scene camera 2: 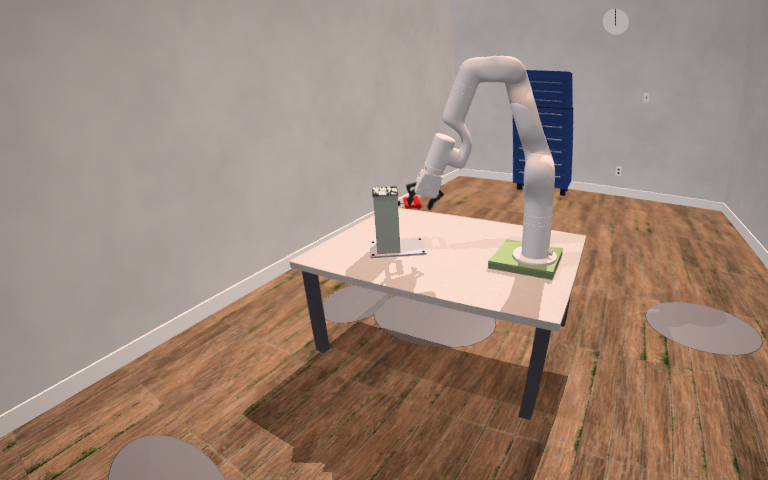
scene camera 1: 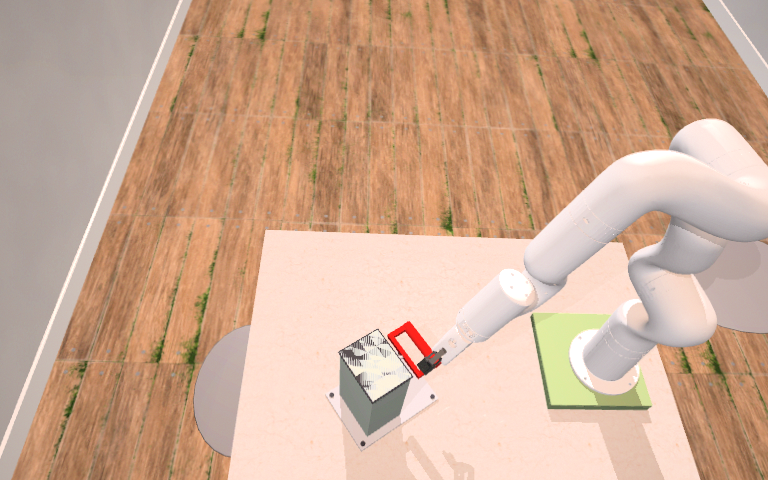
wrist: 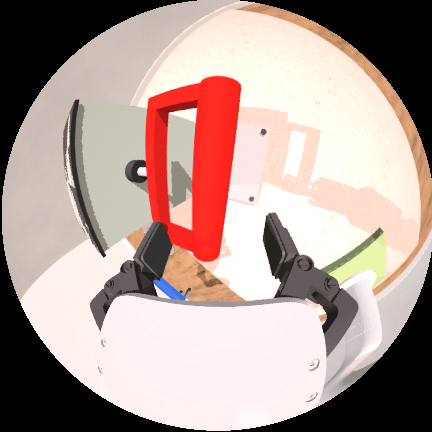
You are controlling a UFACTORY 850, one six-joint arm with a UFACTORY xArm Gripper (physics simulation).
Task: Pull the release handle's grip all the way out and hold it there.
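Note:
The release handle is a red rectangular frame with a thick round grip (scene camera 1: 420,340) (scene camera 2: 416,206) (wrist: 215,165). A short pale stem (wrist: 142,171) joins it through a black collar (wrist: 134,171) to the side of a tall grey-green post (scene camera 1: 353,390) (scene camera 2: 387,223) (wrist: 110,150). A gap shows between the post and the frame. My gripper (scene camera 1: 431,362) (scene camera 2: 420,204) (wrist: 213,229) is open at one end of the handle. In the wrist view the grip's lower end shows between the spread fingertips, and the left finger overlaps the frame's lower corner. Contact cannot be told.
The post stands on a pale bolted base plate (scene camera 1: 424,399) (scene camera 2: 410,249) (wrist: 247,165) on the table (scene camera 1: 305,271) (scene camera 2: 339,260). The arm stands on a green block (scene camera 1: 552,362) (scene camera 2: 501,260) (wrist: 372,260) at the other side. A blue cabinet (scene camera 2: 557,130) stands against the far wall.

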